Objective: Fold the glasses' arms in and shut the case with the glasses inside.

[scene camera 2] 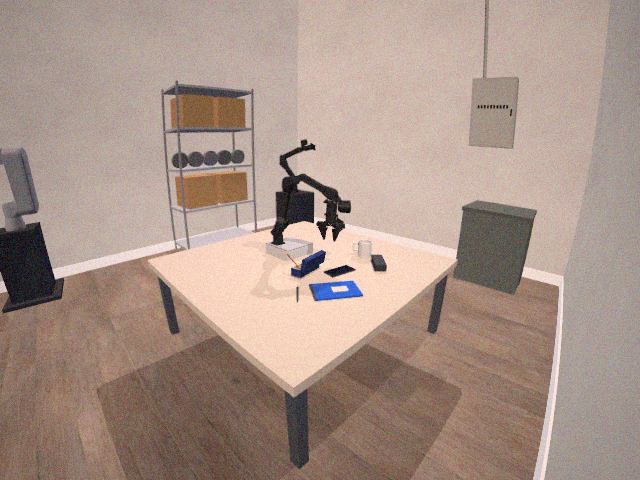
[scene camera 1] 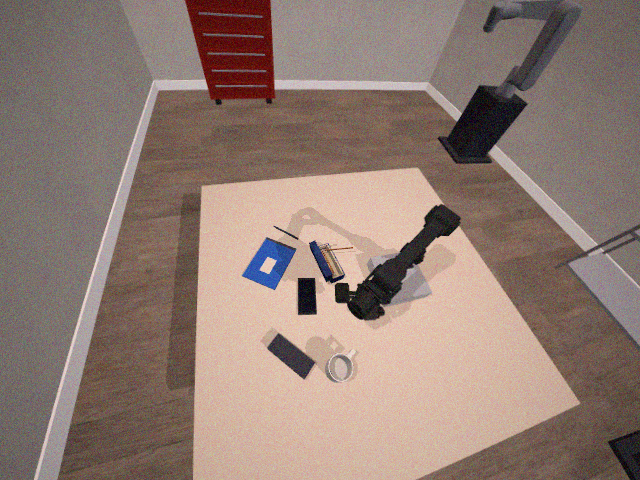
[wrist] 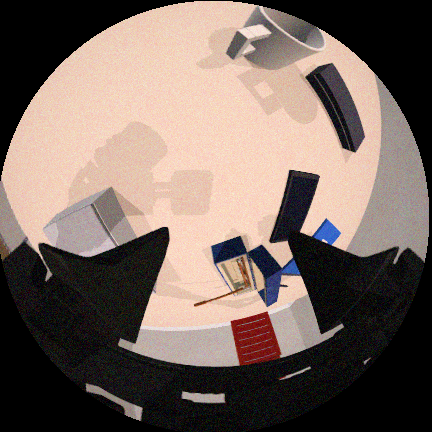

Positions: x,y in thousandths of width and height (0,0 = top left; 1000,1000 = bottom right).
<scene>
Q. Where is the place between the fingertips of my gripper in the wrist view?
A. At 538,545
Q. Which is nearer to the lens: the white mug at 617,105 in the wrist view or the black phone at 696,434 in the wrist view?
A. The white mug.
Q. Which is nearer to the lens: the dark flat box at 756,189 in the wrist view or the white mug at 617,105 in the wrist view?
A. The white mug.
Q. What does the white mug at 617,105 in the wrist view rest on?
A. The table.
</scene>
